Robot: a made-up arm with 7 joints.
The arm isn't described. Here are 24 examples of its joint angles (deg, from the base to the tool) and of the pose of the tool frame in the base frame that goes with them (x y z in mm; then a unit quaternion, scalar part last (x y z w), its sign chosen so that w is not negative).
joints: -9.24 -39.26 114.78 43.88 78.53 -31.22 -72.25
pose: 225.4 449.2 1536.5 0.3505 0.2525 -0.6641 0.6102
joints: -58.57 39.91 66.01 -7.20 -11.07 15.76 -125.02
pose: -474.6 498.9 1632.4 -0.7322 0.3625 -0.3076 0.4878
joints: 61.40 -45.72 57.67 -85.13 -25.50 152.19 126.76
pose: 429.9 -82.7 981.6 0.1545 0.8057 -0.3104 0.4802
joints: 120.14 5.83 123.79 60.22 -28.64 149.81 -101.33
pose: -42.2 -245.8 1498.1 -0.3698 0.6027 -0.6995 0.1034
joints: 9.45 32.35 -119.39 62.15 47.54 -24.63 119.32
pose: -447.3 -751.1 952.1 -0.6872 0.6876 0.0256 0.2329
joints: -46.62 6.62 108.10 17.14 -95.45 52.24 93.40
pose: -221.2 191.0 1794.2 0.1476 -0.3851 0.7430 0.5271
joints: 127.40 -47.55 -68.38 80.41 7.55 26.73 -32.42
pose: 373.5 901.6 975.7 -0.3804 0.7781 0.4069 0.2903
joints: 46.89 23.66 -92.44 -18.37 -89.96 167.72 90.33
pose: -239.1 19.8 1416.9 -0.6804 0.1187 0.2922 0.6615
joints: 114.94 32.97 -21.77 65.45 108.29 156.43 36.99
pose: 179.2 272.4 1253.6 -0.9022 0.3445 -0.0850 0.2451
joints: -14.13 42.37 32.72 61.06 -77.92 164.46 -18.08
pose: -393.8 277.4 1384.1 -0.9365 -0.2526 0.0625 0.2351
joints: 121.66 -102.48 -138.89 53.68 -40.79 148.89 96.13
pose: -281.5 887.7 685.3 -0.6831 0.2909 0.6644 0.0854
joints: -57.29 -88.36 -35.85 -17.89 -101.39 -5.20 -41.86
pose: 692.2 -766.3 1018.5 0.2166 0.5974 -0.7633 0.1164
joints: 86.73 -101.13 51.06 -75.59 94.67 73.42 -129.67
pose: 577.6 809.4 768.4 0.0977 -0.2135 0.8427 0.4845
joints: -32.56 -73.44 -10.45 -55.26 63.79 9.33 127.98
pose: 724.6 -427.6 1333.1 0.8882 -0.2635 0.3681 0.0788
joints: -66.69 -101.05 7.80 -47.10 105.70 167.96 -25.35
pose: 283.6 -775.8 554.0 -0.0092 -0.8157 -0.2075 0.5399
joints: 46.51 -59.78 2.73 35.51 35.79 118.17 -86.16
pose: 830.5 469.5 863.3 -0.3010 0.2275 0.6223 0.6858
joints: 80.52 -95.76 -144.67 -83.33 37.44 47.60 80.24
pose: -299.5 637.0 231.7 -0.4232 0.5966 0.6811 0.0330
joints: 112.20 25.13 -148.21 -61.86 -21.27 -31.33 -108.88
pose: -264.2 -200.7 1558.1 -0.1064 0.6541 -0.0819 0.7444
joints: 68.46 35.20 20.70 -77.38 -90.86 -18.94 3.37
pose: 103.0 -761.8 672.2 0.6831 -0.3138 0.6310 0.1918
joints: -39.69 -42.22 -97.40 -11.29 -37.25 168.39 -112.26
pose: 469.9 -178.7 1246.1 0.7871 -0.0875 0.4369 0.4266
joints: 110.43 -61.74 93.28 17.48 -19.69 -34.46 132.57
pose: -550.6 820.2 1005.9 0.2155 0.9498 -0.0316 0.2244
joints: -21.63 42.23 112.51 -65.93 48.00 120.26 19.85
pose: -292.7 -194.9 1432.8 -0.1526 0.5603 -0.3577 0.7313
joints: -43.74 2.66 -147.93 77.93 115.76 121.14 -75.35
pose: -581.9 149.1 952.7 -0.1434 -0.4264 -0.8286 0.3333
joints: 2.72 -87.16 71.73 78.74 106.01 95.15 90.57
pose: 320.1 563.8 450.2 -0.6628 0.2917 0.6624 0.1920
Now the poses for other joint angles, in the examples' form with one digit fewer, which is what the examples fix.
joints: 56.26 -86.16 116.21 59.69 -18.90 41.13 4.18
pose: 80 1045 870 -0.281 -0.481 -0.618 0.555
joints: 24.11 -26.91 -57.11 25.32 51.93 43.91 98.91
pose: 741 -216 1511 0.752 -0.316 0.511 0.270
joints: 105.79 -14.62 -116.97 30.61 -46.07 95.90 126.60
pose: 132 280 1716 0.103 -0.345 0.850 0.384
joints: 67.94 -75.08 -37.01 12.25 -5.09 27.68 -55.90
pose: 702 944 949 -0.560 0.688 0.361 0.288
